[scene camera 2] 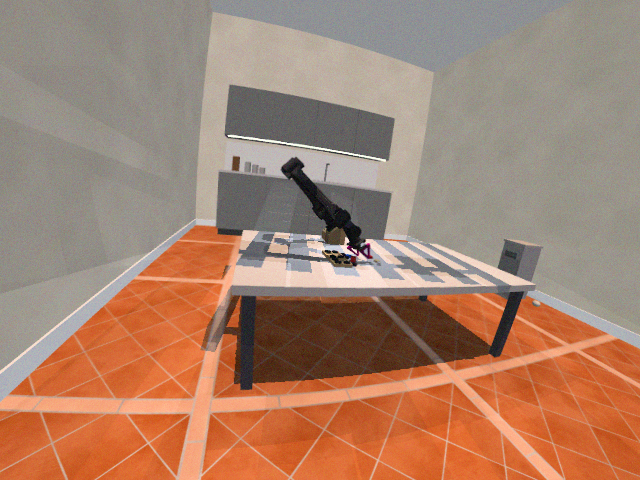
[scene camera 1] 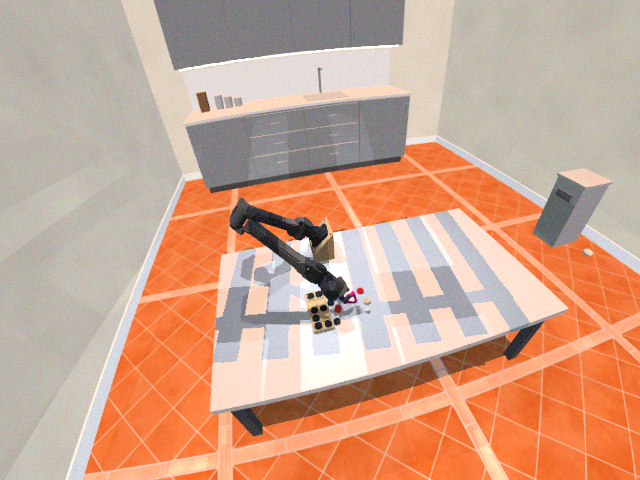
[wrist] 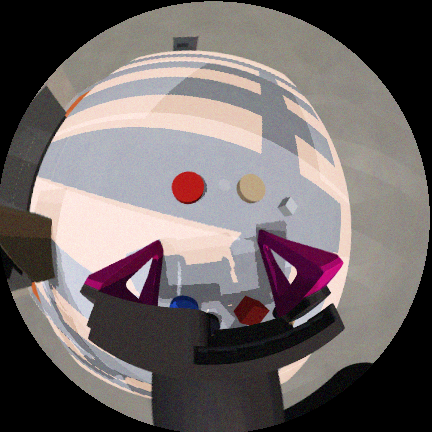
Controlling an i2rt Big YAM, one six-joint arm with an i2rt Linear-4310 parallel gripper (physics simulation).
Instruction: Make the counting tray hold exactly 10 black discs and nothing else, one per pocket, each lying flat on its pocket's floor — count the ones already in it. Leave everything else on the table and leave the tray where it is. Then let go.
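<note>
The wooden counting tray stands on the table, with several black discs in its pockets; some pockets look empty. One loose black disc lies beside the tray's front right corner. Another black disc lies by its right side, near the arm. My gripper is open and empty, low over the table to the right of the tray. In the wrist view the tray does not show clearly, and the gripper body hides what lies below it.
A red cube and a blue round piece lie between tray and gripper. A red disc, a tan disc and a small pale cube lie beyond the fingers.
</note>
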